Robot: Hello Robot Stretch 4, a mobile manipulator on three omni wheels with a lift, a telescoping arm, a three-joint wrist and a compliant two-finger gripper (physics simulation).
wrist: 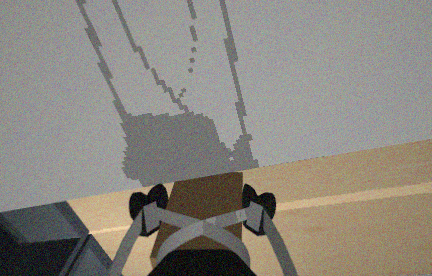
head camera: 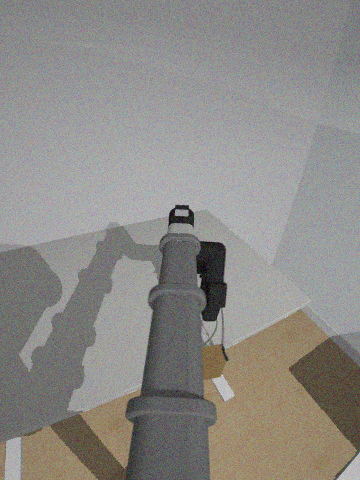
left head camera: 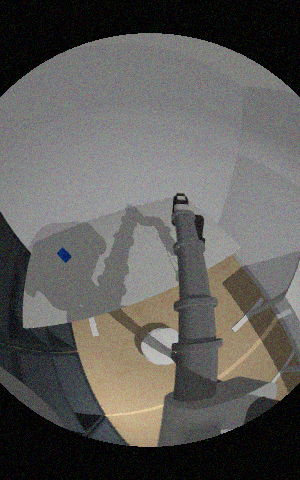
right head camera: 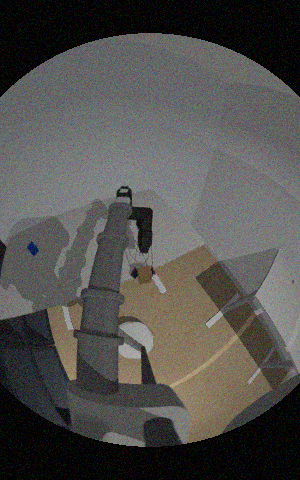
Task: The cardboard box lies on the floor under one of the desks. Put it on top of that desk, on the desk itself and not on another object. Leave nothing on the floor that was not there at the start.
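Frame: origin at the robot's base, x ahead, y left, z up, level; millimetres.
Where they show: gripper, fingertip midpoint: (wrist: 200, 200); robot's base at its link origin: (left head camera: 161, 344) (right head camera: 133, 338).
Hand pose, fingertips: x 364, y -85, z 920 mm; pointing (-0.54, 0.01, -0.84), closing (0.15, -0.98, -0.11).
Each offset is from my fingertips to the top centre of the thing. Level surfaces: height alone.
The brown cardboard box @[dx -2, dy -8, dz +75 mm] (head camera: 214, 362) (right head camera: 145, 274) (wrist: 210, 192) is off the floor, between the two fingertips of my gripper (right head camera: 143, 272) (wrist: 200, 200). The gripper is shut on it. The arm hides part of the box in the head view. The pale grey desk @[dz +2 mm] (head camera: 260, 300) (left head camera: 145, 272) (right head camera: 175, 240) (wrist: 325, 75) lies beyond. In the head and wrist views the box appears at the desk's front edge, mostly on the near side of it. The shadow of box and fingers falls on the desk top in the wrist view. The exact height gap is unclear.
A small blue object @[dx +112, dy +784, dz +47 mm] (left head camera: 64, 255) (right head camera: 32, 248) lies on the desk's left part. Dark furniture (left head camera: 40, 340) (right head camera: 30, 345) stands at left. Another desk (left head camera: 277, 272) (right head camera: 250, 275) stands at right. A white round object (left head camera: 159, 346) (right head camera: 137, 340) is low beside the arm. Walls rise behind.
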